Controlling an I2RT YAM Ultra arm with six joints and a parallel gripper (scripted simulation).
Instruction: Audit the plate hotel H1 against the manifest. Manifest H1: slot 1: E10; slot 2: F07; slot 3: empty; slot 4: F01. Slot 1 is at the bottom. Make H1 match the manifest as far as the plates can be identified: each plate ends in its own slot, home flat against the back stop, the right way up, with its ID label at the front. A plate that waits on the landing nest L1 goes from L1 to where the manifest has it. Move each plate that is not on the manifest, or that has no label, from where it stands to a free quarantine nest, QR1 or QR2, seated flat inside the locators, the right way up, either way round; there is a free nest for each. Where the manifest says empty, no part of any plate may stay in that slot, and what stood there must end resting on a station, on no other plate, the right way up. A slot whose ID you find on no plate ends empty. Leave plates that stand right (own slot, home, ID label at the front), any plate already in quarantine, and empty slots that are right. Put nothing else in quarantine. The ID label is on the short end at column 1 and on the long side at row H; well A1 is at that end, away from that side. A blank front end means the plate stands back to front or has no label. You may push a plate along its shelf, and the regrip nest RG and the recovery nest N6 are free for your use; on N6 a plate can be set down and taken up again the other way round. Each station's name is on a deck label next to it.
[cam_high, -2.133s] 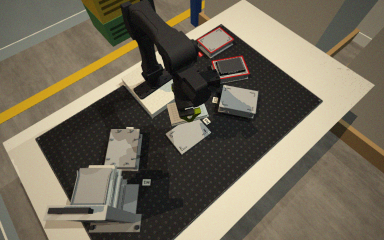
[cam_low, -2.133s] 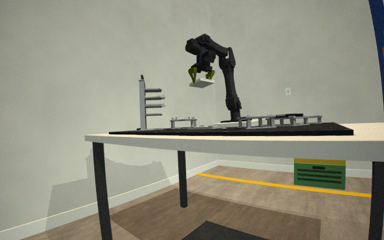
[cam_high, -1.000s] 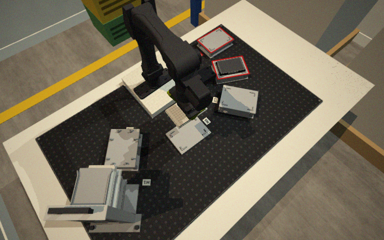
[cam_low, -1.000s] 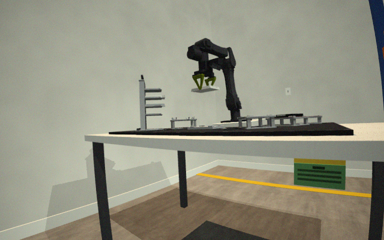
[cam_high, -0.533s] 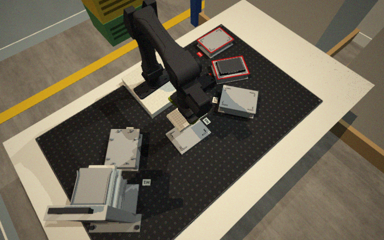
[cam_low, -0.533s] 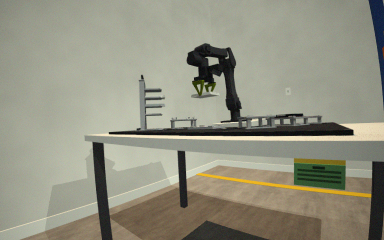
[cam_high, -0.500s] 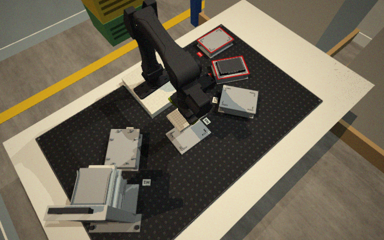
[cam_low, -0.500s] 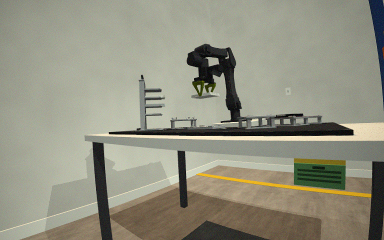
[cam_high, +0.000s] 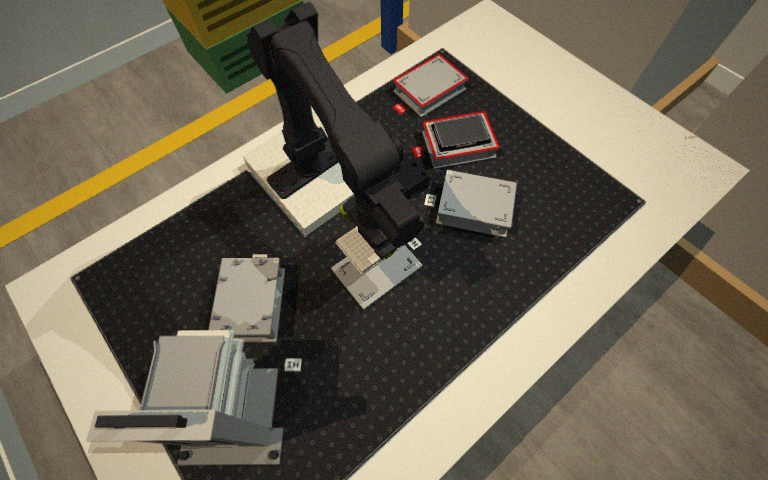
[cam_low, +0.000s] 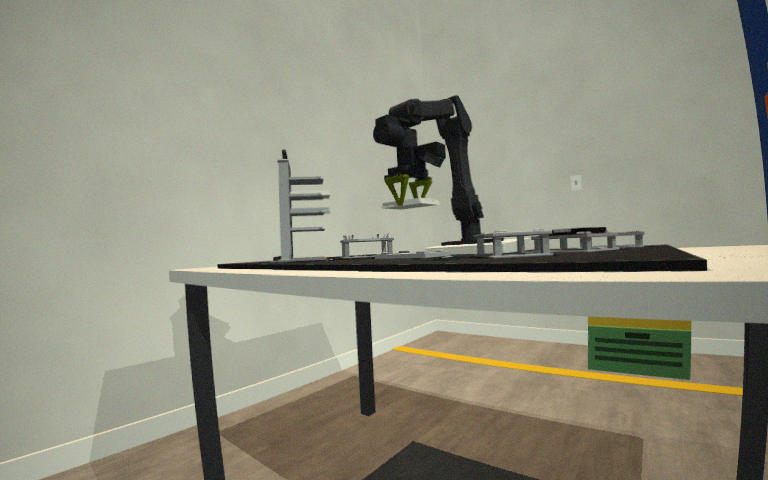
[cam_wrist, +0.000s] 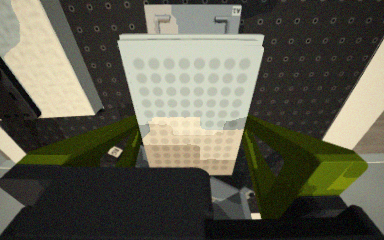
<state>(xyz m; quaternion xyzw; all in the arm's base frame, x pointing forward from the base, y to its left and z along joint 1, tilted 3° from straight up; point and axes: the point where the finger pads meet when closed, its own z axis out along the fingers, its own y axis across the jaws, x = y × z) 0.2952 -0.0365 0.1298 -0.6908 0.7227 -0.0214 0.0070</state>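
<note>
My hand is 140 mm above the recovery nest N6. Round my hand: N6 deck label (140 mm below, 110 mm to the left); A1 mark (130 mm below, 70 mm to the left, 60 mm ahead); white well plate (right at my hand).
</note>
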